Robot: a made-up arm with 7 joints.
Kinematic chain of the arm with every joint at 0, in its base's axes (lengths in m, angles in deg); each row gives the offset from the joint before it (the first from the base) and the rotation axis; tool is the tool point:
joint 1: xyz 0 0 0.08 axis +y
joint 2: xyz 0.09 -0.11 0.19 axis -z
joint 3: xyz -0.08 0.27 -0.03 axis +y
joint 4: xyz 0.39 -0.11 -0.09 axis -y
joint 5: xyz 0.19 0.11 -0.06 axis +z
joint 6: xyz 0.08 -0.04 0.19 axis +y
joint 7: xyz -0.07 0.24 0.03 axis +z
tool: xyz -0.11 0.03 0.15
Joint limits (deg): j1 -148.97..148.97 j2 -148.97..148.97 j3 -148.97..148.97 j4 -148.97..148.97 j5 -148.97..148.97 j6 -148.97..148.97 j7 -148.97..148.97
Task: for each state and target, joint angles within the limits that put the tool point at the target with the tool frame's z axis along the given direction. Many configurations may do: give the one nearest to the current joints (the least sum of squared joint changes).
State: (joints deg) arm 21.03 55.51 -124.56 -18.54 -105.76 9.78 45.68
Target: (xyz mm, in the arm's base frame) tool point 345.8 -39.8 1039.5 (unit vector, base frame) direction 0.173 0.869 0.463
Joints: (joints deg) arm -3.36 88.68 -81.32 -13.00 -114.64 -14.00 69.01
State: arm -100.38 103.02 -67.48 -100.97 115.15 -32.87 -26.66
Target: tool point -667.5 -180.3 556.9 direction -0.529 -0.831 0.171
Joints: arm -76.80 54.47 -80.76 -130.94 93.13 -26.52 -44.64
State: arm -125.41 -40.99 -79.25 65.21 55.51 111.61 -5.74
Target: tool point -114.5 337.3 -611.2 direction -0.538 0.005 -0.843
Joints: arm -139.30 -20.43 -62.75 93.91 6.03 148.97 -27.30
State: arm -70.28 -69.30 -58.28 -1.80 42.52 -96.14 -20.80
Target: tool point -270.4 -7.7 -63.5 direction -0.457 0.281 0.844
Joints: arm -93.83 -119.07 -24.37 -6.43 87.03 -64.21 -31.48
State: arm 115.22 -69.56 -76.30 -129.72 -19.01 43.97 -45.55
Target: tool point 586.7 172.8 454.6 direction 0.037 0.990 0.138
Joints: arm 112.78 -111.50 -90.38 -148.97 -23.82 34.90 -50.11
